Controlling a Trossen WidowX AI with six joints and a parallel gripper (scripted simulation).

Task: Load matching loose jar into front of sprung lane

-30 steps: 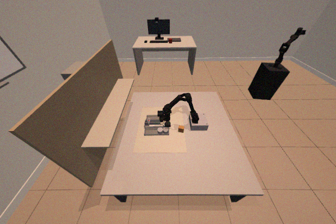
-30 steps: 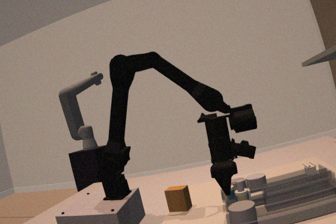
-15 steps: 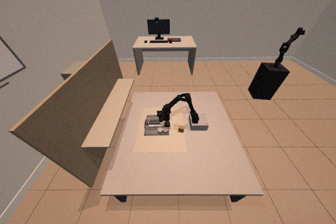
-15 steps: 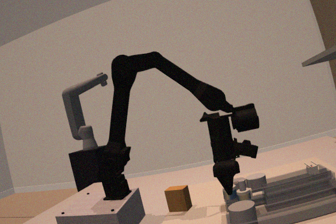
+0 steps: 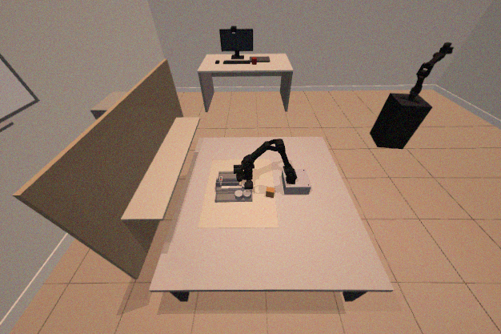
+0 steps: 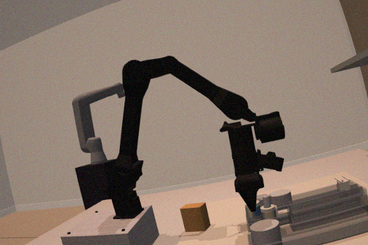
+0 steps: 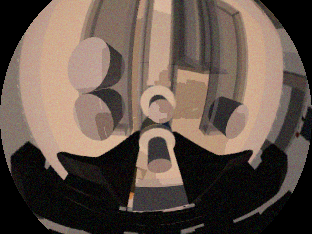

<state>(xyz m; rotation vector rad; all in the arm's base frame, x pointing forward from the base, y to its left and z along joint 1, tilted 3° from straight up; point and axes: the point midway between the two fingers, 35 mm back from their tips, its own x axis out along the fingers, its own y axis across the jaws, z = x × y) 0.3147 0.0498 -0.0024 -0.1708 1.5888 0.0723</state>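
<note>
My gripper tip is now 150 mm short of the grey rack and 30 mm above it. Also, from my gripper tip: orange-brown block: 170 mm behind, 40 mm to the left, 10 mm below; then wooden shelf: 510 mm ahead, 70 mm to the left, 320 mm above; then pusher plate: 150 mm ahead, 10 mm to the right.
</note>
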